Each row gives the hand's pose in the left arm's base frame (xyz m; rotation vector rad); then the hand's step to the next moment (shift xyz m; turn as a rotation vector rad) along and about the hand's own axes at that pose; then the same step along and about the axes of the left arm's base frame.
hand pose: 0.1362 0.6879 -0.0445 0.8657 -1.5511 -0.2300
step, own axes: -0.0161 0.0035 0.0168 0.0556 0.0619 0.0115
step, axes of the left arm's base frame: -0.0179 0.0070 -0.0136 -0.0307 0.0038 0.0781
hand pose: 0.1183 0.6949 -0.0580 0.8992 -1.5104 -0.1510
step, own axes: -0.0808 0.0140 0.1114 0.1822 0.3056 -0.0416
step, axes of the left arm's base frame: -0.1150 0.0124 -0.0759 -0.0748 0.1154 0.3308
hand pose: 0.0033 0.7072 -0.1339 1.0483 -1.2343 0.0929
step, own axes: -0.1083 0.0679 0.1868 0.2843 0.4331 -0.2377
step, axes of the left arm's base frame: -0.2157 -0.0415 -0.0547 0.0330 0.2750 0.4982
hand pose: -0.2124 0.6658 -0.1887 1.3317 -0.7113 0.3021
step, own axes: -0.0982 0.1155 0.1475 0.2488 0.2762 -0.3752
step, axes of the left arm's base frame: -0.1855 -0.0942 0.0383 0.1385 0.3755 0.3446
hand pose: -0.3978 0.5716 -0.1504 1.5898 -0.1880 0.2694
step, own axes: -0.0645 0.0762 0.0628 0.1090 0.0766 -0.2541
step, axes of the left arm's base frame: -0.0800 -0.0686 0.0530 0.0684 0.2557 0.1106
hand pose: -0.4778 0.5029 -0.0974 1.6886 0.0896 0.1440
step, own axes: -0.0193 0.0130 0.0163 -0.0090 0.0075 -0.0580
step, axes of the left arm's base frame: -0.0170 -0.0204 0.0102 -0.0176 0.0547 0.0139
